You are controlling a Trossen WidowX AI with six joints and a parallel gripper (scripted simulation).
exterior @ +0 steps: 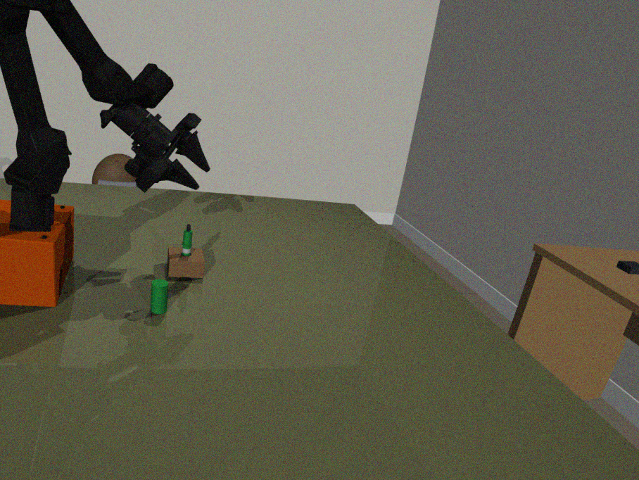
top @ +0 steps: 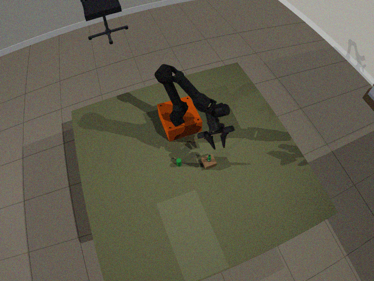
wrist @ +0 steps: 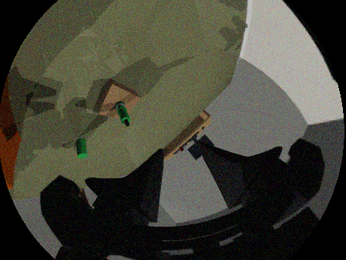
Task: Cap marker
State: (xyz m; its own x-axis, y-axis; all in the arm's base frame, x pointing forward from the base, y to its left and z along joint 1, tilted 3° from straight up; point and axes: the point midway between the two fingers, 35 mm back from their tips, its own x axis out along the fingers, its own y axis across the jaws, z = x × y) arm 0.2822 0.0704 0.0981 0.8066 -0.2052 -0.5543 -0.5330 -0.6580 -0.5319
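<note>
Now: the green cap 110 mm behind my gripper tip, 180 mm to the right of it and 150 mm below it. Round my gripper tip: holder block: 30 mm behind, 30 mm to the right, 150 mm below.
</note>
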